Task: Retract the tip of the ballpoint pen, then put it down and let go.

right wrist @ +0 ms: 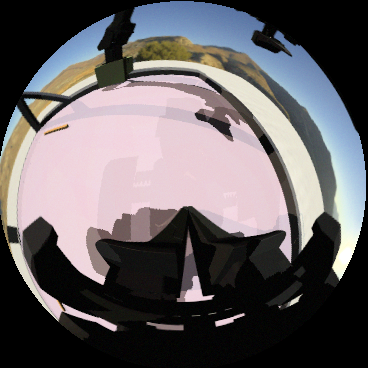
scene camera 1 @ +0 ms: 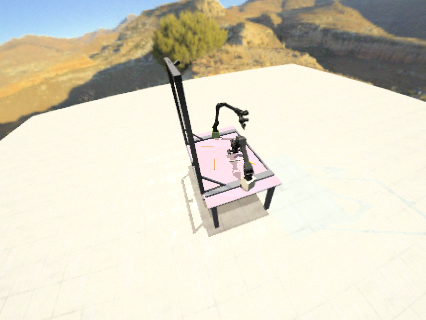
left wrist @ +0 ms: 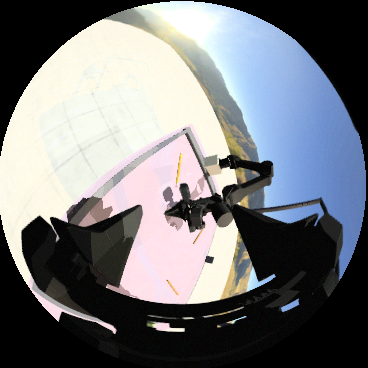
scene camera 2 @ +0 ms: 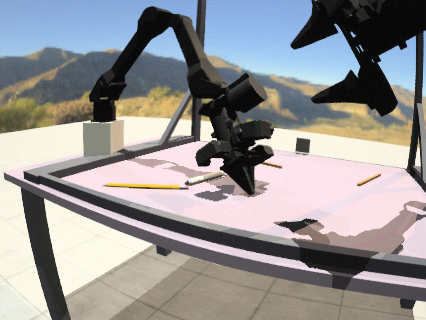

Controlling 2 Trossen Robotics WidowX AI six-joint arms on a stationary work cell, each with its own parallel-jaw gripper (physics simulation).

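Where they show: left gripper, fingertip midpoint: (scene camera 1: 243, 128) (left wrist: 188, 209) (scene camera 2: 301, 72); right gripper, fingertip midpoint: (right wrist: 186, 210) (scene camera 1: 235, 152) (left wrist: 164, 213) (scene camera 2: 252, 194); left arm's base at its link origin: (right wrist: 113, 60) (scene camera 1: 215, 130); right arm's base at its link origin: (scene camera 1: 248, 178) (left wrist: 219, 163) (scene camera 2: 103, 121).
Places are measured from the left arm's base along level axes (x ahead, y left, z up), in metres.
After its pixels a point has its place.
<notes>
The ballpoint pen (scene camera 2: 204, 178) @(x 0.548, y 0.204, z -0.076 m), pale grey with a dark left end, lies on the pink table (scene camera 2: 310, 195) @(x 0.326, y 0.120, z -0.084 m). The right arm partly hides its right end in scene camera 2; whether its tip is out is too small to tell. My right gripper (scene camera 2: 251, 192) @(x 0.414, y 0.214, z -0.079 m) (right wrist: 186, 210) @(x 0.414, y 0.214, z -0.079 m) (left wrist: 164, 213) @(x 0.414, y 0.214, z -0.079 m) is shut and empty, pointing down low over the table, to the right of the pen in scene camera 2. The pen does not show in the right wrist view. My left gripper (scene camera 2: 302, 73) @(x 0.266, y 0.338, z 0.148 m) is open and empty, high above the table, far from the pen.
A yellow pencil (scene camera 2: 145, 186) @(x 0.592, y 0.334, z -0.080 m) (left wrist: 179, 169) @(x 0.586, y 0.327, z -0.078 m) lies beside the pen, its eraser end near the pen's left end. One orange stick (scene camera 2: 272, 164) @(x 0.522, y -0.046, z -0.078 m) (left wrist: 198, 236) @(x 0.546, y -0.049, z -0.078 m) lies behind the right gripper, another (scene camera 2: 369, 179) @(x 0.238, y -0.112, z -0.079 m) (left wrist: 172, 287) @(x 0.239, y -0.112, z -0.079 m) (right wrist: 56, 129) @(x 0.245, y -0.094, z -0.081 m) farther right in scene camera 2. A dark frame edges the table.
</notes>
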